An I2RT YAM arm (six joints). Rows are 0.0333 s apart.
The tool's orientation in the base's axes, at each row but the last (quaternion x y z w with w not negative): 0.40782 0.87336 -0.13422 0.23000; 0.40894 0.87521 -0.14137 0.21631; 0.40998 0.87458 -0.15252 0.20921; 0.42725 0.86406 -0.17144 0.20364; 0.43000 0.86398 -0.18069 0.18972; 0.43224 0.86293 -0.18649 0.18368
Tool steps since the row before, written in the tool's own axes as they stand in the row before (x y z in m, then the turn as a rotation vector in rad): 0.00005 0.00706 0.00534 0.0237 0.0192 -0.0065; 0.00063 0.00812 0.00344 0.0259 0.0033 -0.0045; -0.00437 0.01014 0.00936 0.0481 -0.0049 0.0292; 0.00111 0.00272 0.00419 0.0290 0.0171 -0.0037; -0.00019 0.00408 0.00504 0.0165 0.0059 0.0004; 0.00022 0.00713 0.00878 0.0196 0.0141 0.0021
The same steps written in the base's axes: 0.00700 0.00224 -0.00494 -0.0003 0.0303 -0.0074; 0.00685 0.00403 -0.00386 -0.0134 0.0209 -0.0091; 0.01269 -0.00070 -0.00693 -0.0245 0.0156 -0.0484; 0.00245 0.00034 -0.00448 -0.0029 0.0310 -0.0134; 0.00429 -0.00022 -0.00486 -0.0044 0.0143 -0.0092; 0.00705 -0.00010 -0.00884 0.0009 0.0201 -0.0135
